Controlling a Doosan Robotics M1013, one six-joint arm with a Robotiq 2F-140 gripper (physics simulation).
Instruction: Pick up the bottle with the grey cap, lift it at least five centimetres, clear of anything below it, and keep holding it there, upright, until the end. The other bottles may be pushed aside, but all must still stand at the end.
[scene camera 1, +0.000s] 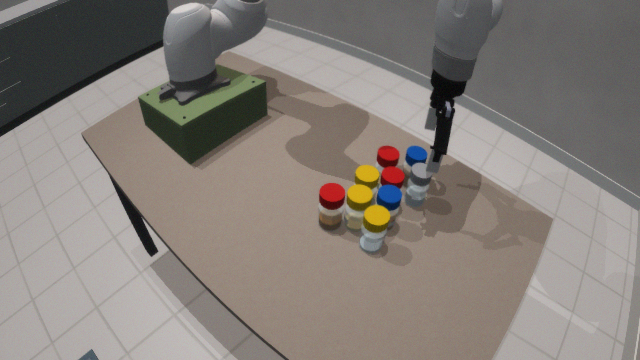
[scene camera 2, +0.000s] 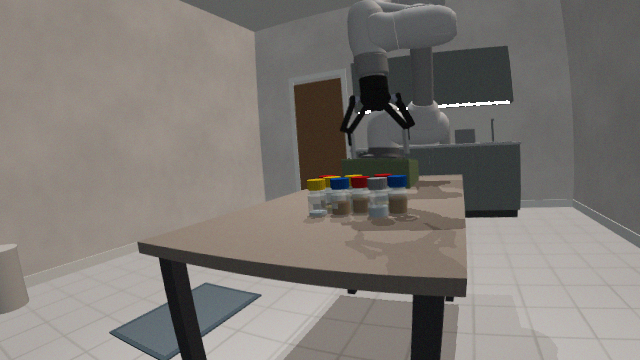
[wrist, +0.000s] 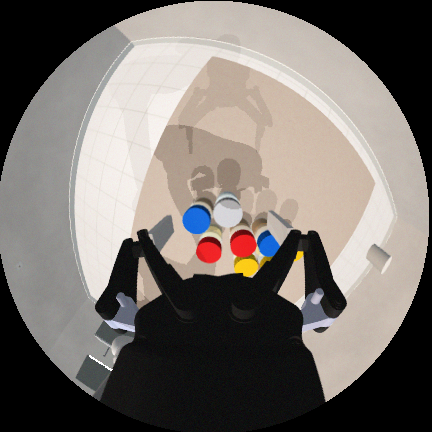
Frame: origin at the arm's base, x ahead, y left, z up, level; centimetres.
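Where they show: gripper, fingertip midpoint: (scene camera 1: 430, 148) (scene camera 2: 381, 155) (wrist: 219, 221); arm's base, origin of the base link: (scene camera 1: 194, 86) (scene camera 2: 383, 159).
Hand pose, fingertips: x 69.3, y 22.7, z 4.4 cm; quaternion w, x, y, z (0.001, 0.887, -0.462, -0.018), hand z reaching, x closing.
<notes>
Each offset is from my fingertips to the top centre of the thing. Level surfaces: height alone.
The bottle with the grey cap {dx +0.0, dy -1.6, dz -5.9 cm} (scene camera 1: 418, 186) (scene camera 2: 378, 197) (wrist: 228, 213) stands upright on the table {dz -16.4 cm} (scene camera 1: 240, 190) (scene camera 2: 250, 227) (wrist: 310, 150), at the edge of the bottle group. My gripper (scene camera 1: 432, 142) (scene camera 2: 379, 151) (wrist: 219, 221) is open and empty and points down. Its fingertips hang above the bottles' caps, spread to either side of the grey cap in the second scene view. In the wrist view the grey cap shows between the fingers, slightly beyond the line joining the fingertips. The finger at the right there partly covers a blue cap.
A blue-capped bottle {dx -4.6, dy +2.8, dz -5.9 cm} (scene camera 1: 416, 155) (scene camera 2: 398, 197) (wrist: 196, 219) and a red-capped bottle {dx -4.0, dy -8.1, dz -5.9 cm} (scene camera 1: 392, 177) (scene camera 2: 360, 197) (wrist: 243, 243) stand close beside the grey-capped one. Several more red-, yellow- and blue-capped bottles stand upright in the group. The green base block (scene camera 1: 230, 122) (scene camera 2: 380, 169) carries the arm.
</notes>
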